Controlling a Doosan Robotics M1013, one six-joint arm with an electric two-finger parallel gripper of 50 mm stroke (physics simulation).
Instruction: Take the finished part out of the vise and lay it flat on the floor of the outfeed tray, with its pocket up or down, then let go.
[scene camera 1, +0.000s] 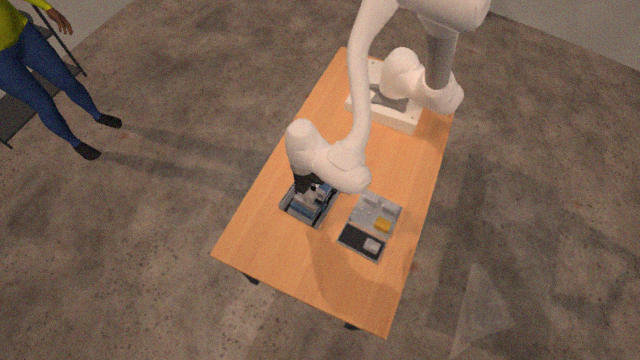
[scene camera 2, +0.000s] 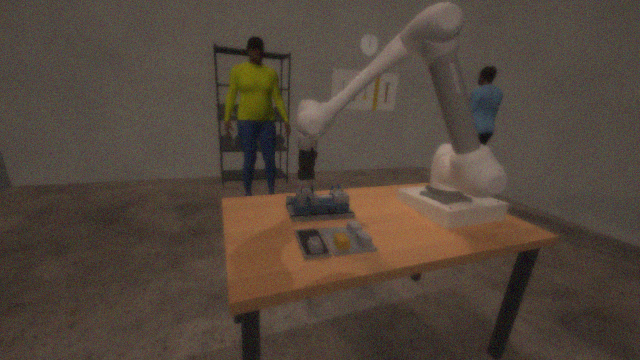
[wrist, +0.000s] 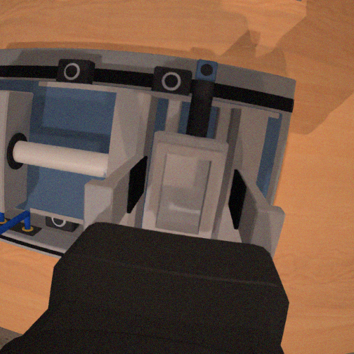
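Seen in the pictures: gripper, fingertip midpoint: (scene camera 1: 309, 195) (scene camera 2: 306, 193); arm's base, origin of the base link: (scene camera 1: 392, 96) (scene camera 2: 444, 197).
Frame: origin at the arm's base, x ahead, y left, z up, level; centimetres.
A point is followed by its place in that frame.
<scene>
The finished part (wrist: 186, 185), a pale grey block with its rectangular pocket up, sits in the vise (scene camera 1: 300, 209) @(x 75.6, y -15.1, z -1.6 cm) (scene camera 2: 322, 206) @(x 63.9, y -7.9, z -2.3 cm) (wrist: 75, 125). Vise plates stand beside it. My gripper (scene camera 1: 309, 192) @(x 70.0, y -13.6, z 2.5 cm) (scene camera 2: 310, 186) @(x 70.0, y -13.6, z 2.5 cm) (wrist: 188, 180) is open and empty, its dark-padded fingers spaced to either side of the part in the wrist view, with gaps. How far the fingertips reach down is hard to tell. The dark-floored tray (scene camera 1: 354, 237) @(x 75.2, y 9.4, z -6.9 cm) (scene camera 2: 308, 234) @(x 75.3, y 6.9, z -7.0 cm), apparently the outfeed tray, holds another pale block (scene camera 1: 371, 245) @(x 76.2, y 16.8, z -4.9 cm) (scene camera 2: 315, 244) @(x 77.0, y 19.6, z -3.6 cm). The gripper body hides the part's near end in the wrist view.
A light grey tray (scene camera 1: 361, 212) @(x 63.7, y 8.0, z -6.8 cm) adjoins the dark one and holds a yellow block (scene camera 1: 383, 224) @(x 66.4, y 18.2, z -3.2 cm) (scene camera 2: 342, 241) @(x 67.0, y 20.7, z -3.3 cm) and grey blocks. A black bar (wrist: 200, 107) with a blue end reaches toward the part's far end. Blue hoses (wrist: 15, 222) stand at the vise's near left. A person (scene camera 2: 256, 92) stands behind the table.
</scene>
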